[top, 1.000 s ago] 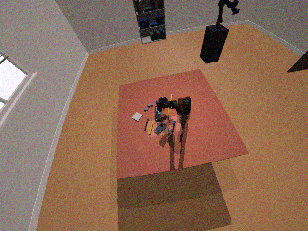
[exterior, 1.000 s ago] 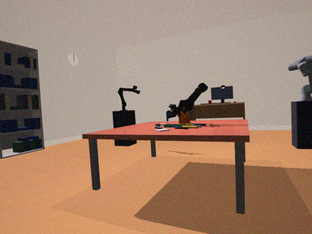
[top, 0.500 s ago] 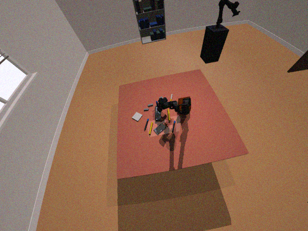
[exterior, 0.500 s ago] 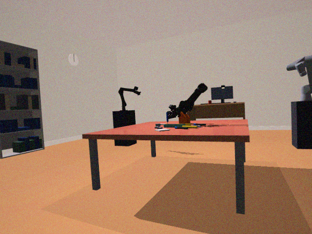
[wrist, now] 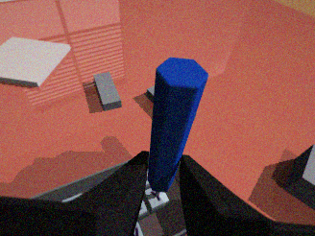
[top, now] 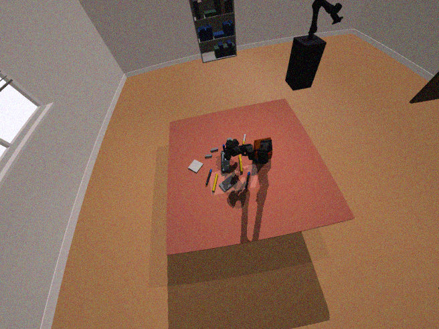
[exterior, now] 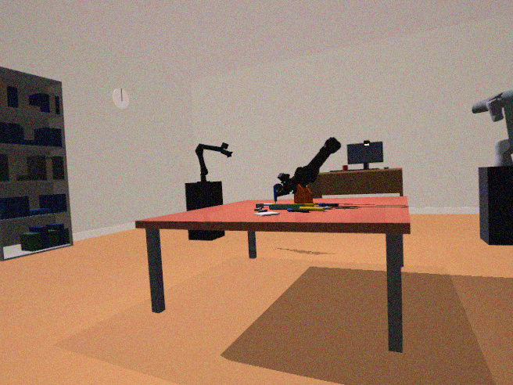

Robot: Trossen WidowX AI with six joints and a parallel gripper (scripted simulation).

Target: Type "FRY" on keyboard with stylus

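My gripper tip is now 20 mm above the blue stylus. The rest, counted from my gripper tip: grey pad 270 mm to the left, 70 mm below, 30 mm ahead; then yellow object 250 mm to the left, 130 mm ahead, 60 mm below; then white pad 270 mm ahead, 70 mm below, 50 mm to the left.
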